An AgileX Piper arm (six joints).
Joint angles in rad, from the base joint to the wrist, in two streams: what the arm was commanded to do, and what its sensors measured. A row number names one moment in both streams.
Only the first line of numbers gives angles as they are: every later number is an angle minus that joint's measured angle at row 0.
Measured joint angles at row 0:
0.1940, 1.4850, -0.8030, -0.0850, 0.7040, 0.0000
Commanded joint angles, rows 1 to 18:
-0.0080, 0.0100, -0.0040, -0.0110, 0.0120, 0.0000
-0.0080, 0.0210, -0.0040, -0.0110, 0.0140, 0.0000
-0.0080, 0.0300, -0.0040, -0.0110, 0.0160, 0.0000
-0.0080, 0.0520, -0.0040, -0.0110, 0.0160, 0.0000
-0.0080, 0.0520, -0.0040, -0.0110, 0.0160, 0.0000
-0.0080, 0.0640, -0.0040, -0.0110, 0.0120, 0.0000
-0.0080, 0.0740, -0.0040, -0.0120, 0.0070, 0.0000
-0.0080, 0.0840, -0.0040, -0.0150, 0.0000, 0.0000
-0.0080, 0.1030, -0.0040, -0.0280, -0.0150, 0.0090
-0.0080, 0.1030, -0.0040, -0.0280, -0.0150, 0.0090
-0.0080, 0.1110, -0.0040, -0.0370, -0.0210, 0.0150
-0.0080, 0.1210, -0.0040, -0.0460, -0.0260, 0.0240
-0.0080, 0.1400, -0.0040, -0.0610, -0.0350, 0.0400
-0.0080, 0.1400, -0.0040, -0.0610, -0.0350, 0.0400
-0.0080, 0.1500, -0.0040, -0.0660, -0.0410, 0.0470
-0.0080, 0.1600, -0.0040, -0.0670, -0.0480, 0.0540
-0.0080, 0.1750, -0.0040, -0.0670, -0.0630, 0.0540
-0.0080, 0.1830, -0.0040, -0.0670, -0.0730, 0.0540
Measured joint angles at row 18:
0.0000, 0.1650, 0.0000, -0.0540, -0.0500, 0.0450
